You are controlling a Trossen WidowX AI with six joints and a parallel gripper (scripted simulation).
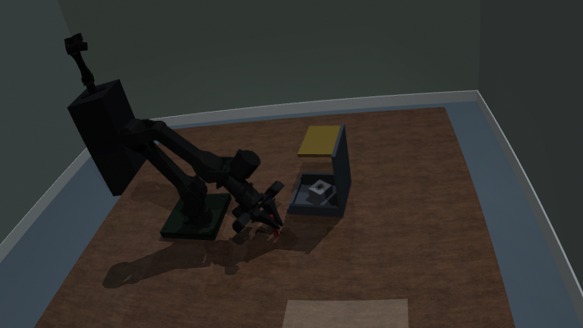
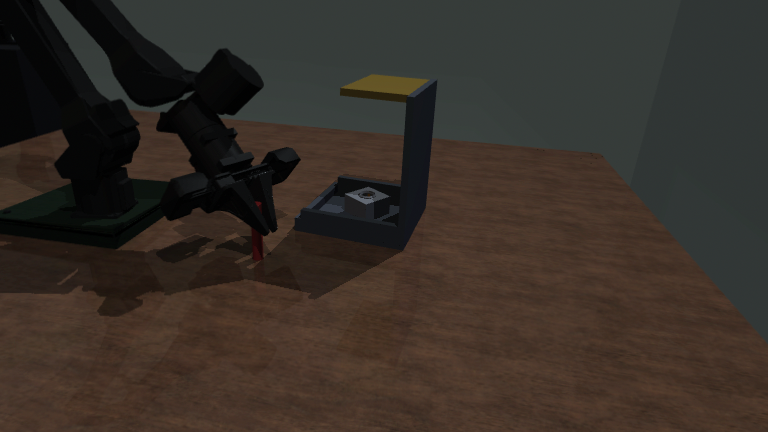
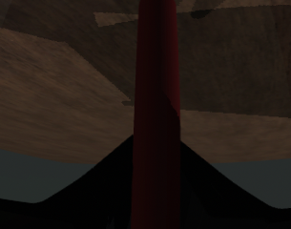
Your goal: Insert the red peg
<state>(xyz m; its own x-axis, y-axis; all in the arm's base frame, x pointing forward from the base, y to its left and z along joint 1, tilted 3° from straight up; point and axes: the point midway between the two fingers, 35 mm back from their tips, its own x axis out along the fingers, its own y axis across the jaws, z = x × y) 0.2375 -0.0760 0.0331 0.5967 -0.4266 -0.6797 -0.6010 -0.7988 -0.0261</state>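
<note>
The back wall is 19 cm ahead of my gripper tip, 13 cm to the left of it and 7 cm above it. Also, from my gripper tip: yellow roof 14 cm ahead, 14 cm to the left, 17 cm above; red peg 2 cm behind, 2 cm to the left, 1 cm below.
</note>
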